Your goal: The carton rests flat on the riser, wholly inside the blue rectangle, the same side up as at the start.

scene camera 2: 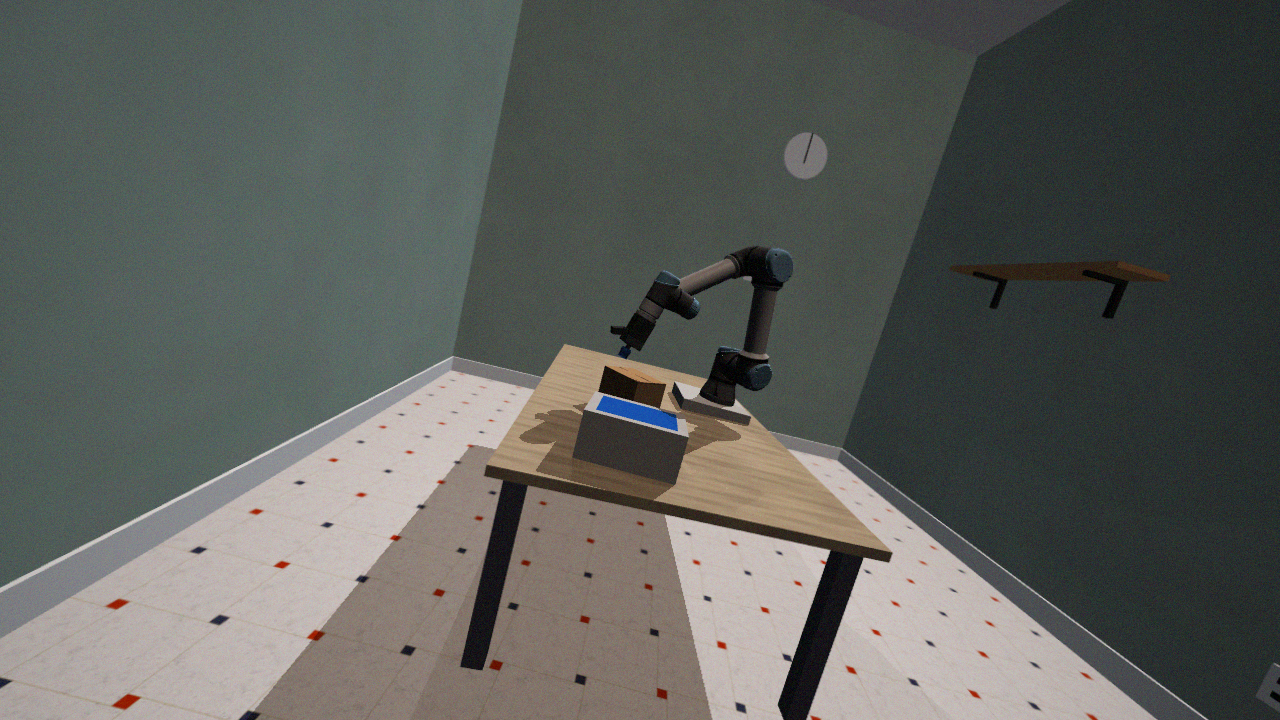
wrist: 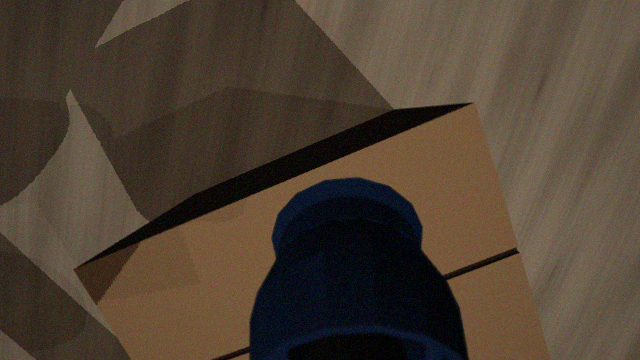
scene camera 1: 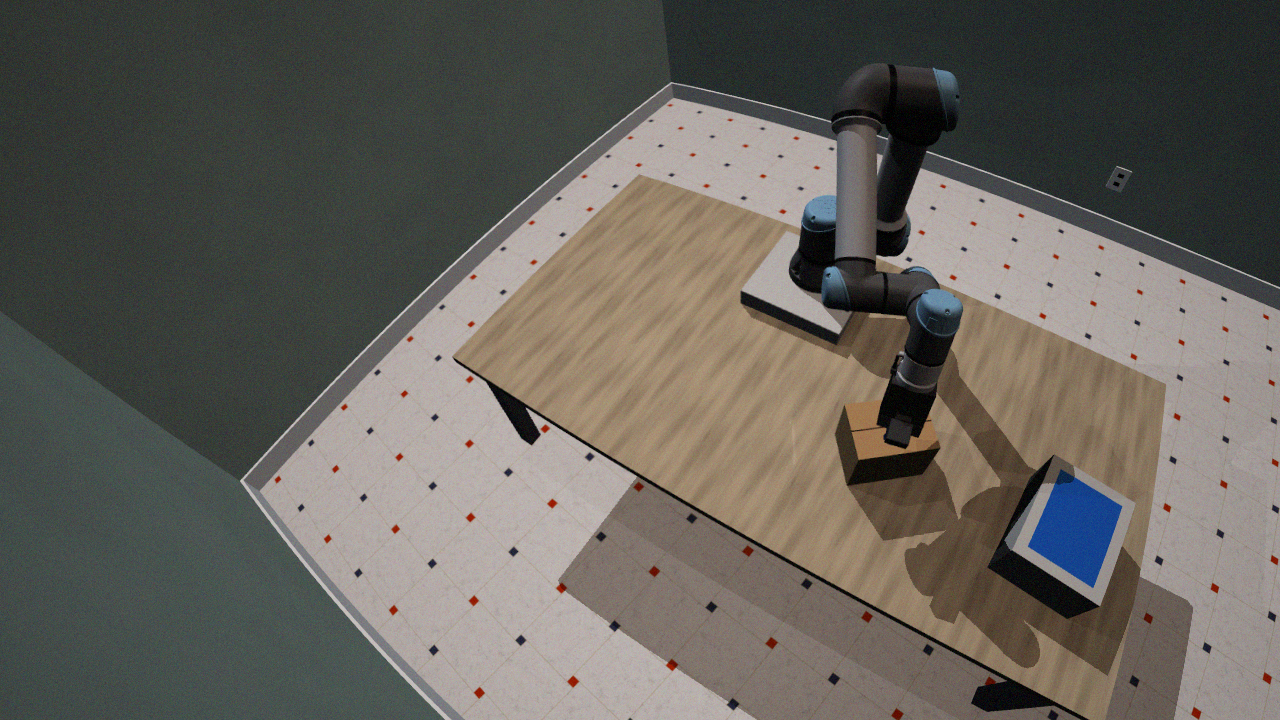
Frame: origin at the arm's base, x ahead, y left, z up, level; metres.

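Seen in the pictures: end effector, tool point: (scene camera 2: pixel 622 356) (wrist: pixel 346 243); arm's base, origin of the base link: (scene camera 2: pixel 716 399) (scene camera 1: pixel 816 273).
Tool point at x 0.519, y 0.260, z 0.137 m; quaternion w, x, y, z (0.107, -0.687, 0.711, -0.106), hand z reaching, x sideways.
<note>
Offsets run from my tool point to a thing's top centre. Level surfaces: height alone.
The brown carton @[0.060 m back, 0.003 m left, 0.050 m down] (scene camera 1: pixel 866 457) (scene camera 2: pixel 637 386) (wrist: pixel 425 178) lies flat on the wooden table @[0.180 m down] (scene camera 1: pixel 670 357) (scene camera 2: pixel 769 487), a seam line across its top. My suction cup (scene camera 1: pixel 897 439) (scene camera 2: pixel 623 350) (wrist: pixel 346 210) hangs a short way above the carton's top, apart from it and holding nothing. The grey riser @[0.041 m ahead, 0.425 m left, 0.060 m down] (scene camera 1: pixel 1020 530) (scene camera 2: pixel 626 447) with the blue rectangle @[0.041 m ahead, 0.425 m left, 0.060 m down] (scene camera 1: pixel 1073 526) (scene camera 2: pixel 637 412) on top stands near the table's corner, a little beyond the carton, with nothing on it.
The arm's grey base plate (scene camera 1: pixel 783 286) (scene camera 2: pixel 726 412) sits at the table's far side. The table edge runs close beside the riser. A wall shelf (scene camera 2: pixel 1056 269) hangs off to the right, away from the table.
</note>
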